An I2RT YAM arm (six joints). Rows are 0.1 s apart.
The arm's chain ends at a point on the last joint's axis. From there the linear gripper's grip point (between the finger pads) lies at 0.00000 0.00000 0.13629 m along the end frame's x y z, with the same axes.
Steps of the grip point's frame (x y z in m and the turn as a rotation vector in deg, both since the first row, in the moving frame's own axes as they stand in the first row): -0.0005 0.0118 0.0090 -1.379 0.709 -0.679; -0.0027 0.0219 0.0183 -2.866 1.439 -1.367; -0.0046 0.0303 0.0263 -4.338 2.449 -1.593; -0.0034 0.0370 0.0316 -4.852 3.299 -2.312; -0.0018 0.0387 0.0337 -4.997 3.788 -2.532; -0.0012 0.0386 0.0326 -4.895 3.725 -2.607
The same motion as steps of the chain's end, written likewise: -0.0022 0.0085 0.0090 -1.379 0.709 -0.679; -0.0062 0.0151 0.0185 -2.866 1.439 -1.367; -0.0106 0.0201 0.0268 -4.338 2.449 -1.593; -0.0115 0.0256 0.0323 -4.852 3.299 -2.312; -0.0111 0.0270 0.0345 -4.997 3.788 -2.532; -0.0103 0.0272 0.0334 -4.895 3.725 -2.607
